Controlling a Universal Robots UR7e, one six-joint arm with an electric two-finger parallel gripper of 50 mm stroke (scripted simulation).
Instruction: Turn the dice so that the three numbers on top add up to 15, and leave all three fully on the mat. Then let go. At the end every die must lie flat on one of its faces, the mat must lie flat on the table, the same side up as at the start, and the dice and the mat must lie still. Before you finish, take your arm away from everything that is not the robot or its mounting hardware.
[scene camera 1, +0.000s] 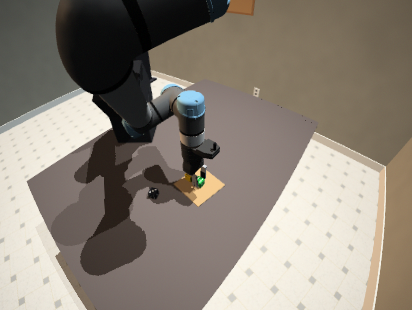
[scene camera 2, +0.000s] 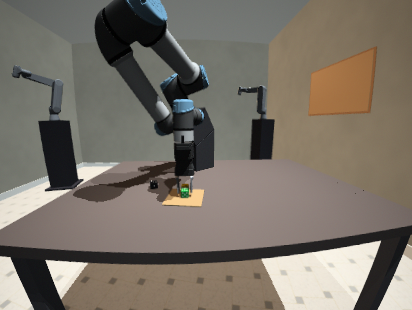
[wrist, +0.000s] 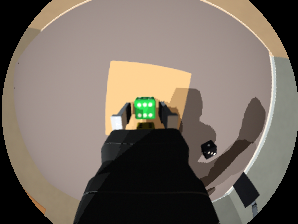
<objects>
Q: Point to a tan mat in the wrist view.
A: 127, 80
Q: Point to a tan mat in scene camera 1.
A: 198, 196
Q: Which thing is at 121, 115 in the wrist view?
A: My gripper.
</objects>
